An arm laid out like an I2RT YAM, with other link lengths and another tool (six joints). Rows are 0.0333 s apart.
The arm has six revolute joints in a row. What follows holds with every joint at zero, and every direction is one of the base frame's.
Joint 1 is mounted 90.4 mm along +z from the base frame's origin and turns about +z.
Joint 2 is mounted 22 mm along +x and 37.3 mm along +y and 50 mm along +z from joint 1 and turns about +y.
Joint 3 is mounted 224.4 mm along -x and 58.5 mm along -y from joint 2 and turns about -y.
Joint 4 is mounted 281.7 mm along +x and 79.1 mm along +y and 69 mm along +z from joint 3 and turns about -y.
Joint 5 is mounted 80.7 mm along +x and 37 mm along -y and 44.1 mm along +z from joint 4 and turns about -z.
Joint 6 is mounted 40.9 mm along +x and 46.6 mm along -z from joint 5 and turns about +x.
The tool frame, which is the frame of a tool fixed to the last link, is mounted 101 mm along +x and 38 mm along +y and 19 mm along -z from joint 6; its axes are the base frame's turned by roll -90.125, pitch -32.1 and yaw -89.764 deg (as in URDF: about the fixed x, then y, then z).
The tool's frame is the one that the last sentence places.
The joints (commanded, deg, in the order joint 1, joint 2, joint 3, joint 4, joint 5, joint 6), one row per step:
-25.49 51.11 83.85 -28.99 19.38 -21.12
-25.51 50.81 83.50 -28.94 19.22 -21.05
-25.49 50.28 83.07 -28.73 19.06 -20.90
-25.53 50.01 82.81 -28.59 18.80 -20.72
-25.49 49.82 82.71 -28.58 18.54 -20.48
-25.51 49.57 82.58 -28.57 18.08 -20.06
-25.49 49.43 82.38 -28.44 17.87 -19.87
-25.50 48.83 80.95 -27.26 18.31 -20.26
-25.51 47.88 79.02 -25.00 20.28 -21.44
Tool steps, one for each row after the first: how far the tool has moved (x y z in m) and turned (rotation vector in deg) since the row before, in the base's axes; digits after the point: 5 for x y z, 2 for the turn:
-0.00046 0.00058 -0.00087 0.04 -0.04 0.14
-0.00137 0.00130 0.00033 -0.04 -0.38 0.19
-0.00039 0.00078 0.00005 0.05 -0.25 0.23
-0.00026 0.00122 0.00036 0.11 -0.25 0.32
-0.00032 0.00155 0.00053 0.21 -0.39 0.47
0.00023 0.00070 -0.00018 0.09 -0.19 0.24
0.00048 -0.00173 -0.00327 -0.40 -0.06 -0.48
-0.00223 -0.00513 -0.00158 -1.21 -0.41 -2.08

